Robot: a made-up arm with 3 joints.
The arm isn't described. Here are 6 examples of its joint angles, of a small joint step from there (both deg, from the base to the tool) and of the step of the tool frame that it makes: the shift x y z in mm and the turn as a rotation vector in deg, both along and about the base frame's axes.
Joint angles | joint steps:
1: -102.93 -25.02 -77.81 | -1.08 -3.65 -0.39
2: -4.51 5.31 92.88 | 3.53 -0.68 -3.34
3: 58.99 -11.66 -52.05 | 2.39 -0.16 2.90
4: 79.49 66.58 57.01 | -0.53 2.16 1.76
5: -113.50 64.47 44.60 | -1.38 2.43 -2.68
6: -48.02 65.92 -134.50 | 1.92 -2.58 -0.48
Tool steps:
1: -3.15 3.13 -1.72 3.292 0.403 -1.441
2: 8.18 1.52 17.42 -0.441 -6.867 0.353
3: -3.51 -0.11 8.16 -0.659 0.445 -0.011
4: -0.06 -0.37 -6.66 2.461 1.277 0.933
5: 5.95 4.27 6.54 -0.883 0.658 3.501
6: 5.00 -2.96 -7.88 1.816 -2.322 1.827
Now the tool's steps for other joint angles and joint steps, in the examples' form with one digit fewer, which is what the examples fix.
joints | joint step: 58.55 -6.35 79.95 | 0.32 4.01 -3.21
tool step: -8.1 -12.7 -3.1 3.44 -3.15 -2.73
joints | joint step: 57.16 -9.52 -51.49 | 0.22 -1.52 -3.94
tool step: 3.8 1.3 -2.9 -0.48 -4.24 1.02
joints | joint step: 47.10 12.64 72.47 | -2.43 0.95 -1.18
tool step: 0.3 -2.2 -8.8 0.41 1.39 -1.07
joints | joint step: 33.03 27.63 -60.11 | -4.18 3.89 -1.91
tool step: -8.4 2.7 -8.6 0.65 2.93 -4.17
